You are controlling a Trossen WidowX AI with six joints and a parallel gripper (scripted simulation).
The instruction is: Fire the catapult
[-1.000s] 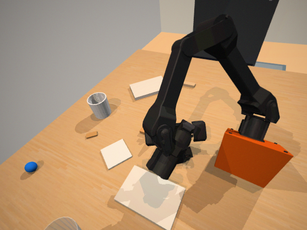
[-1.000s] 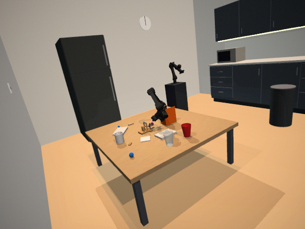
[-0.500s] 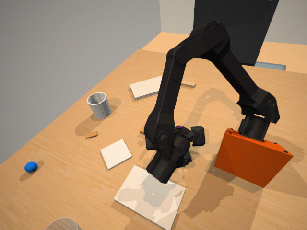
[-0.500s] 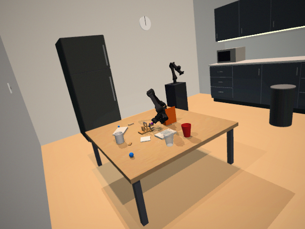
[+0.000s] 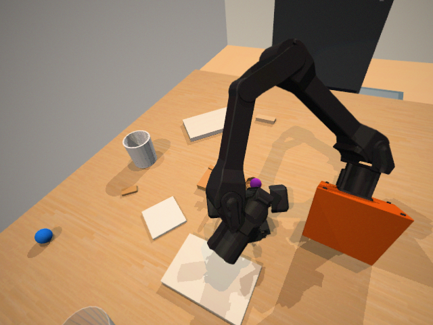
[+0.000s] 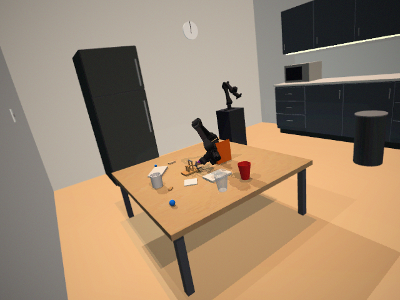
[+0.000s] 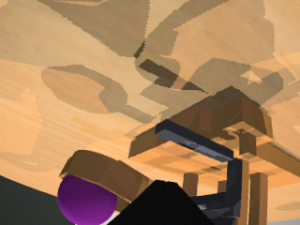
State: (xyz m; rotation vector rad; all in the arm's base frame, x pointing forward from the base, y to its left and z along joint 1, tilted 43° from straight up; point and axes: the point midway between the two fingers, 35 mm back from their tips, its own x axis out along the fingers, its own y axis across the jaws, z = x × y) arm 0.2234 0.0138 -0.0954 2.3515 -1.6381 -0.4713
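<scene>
Now: gripper tip 50 mm to the left of the purple ball and 10 mm past it. Round my gripper tip: wooden catapult 60 mm ahead, 30 mm to the right, 10 mm below; then white mug 410 mm ahead, 40 mm to the right, 30 mm below; then red cup 410 mm to the left, 110 mm behind, 30 mm below.
</scene>
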